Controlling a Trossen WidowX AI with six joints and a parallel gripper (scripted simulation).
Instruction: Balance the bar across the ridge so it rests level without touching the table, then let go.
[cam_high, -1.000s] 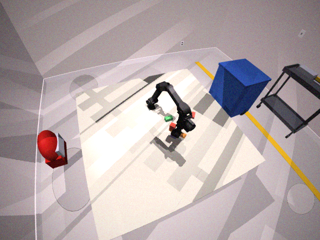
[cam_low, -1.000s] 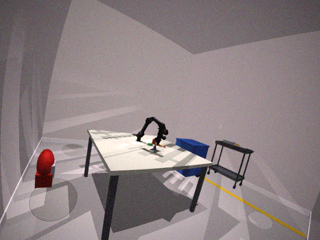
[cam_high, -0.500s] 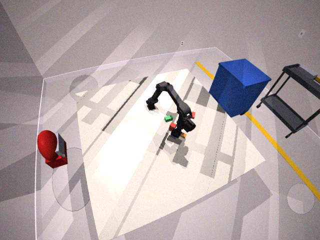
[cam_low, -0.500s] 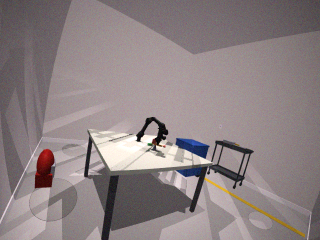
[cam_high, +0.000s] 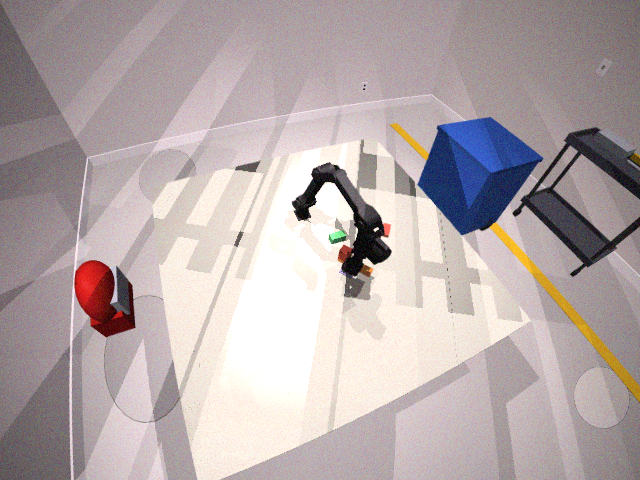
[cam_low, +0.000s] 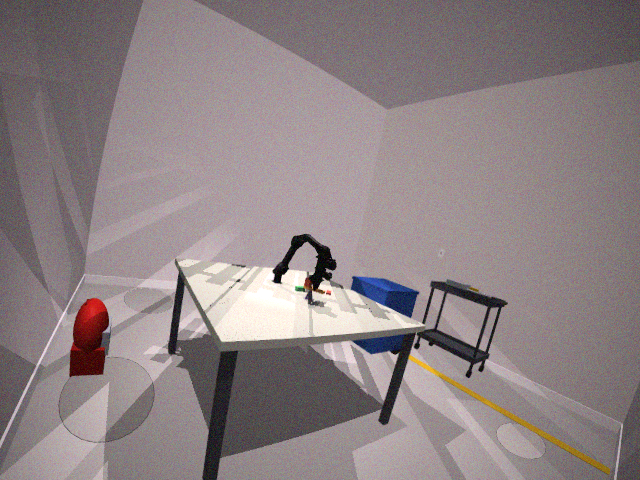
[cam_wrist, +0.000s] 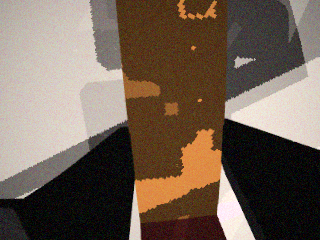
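My gripper tip is now 3 cm past the orange bar, 2 cm to the left of it and 2 cm below it. Round my gripper tip: red block: 15 cm behind, 24 cm to the left, 6 cm below; green block: 19 cm behind, 1 cm to the left, 5 cm below.
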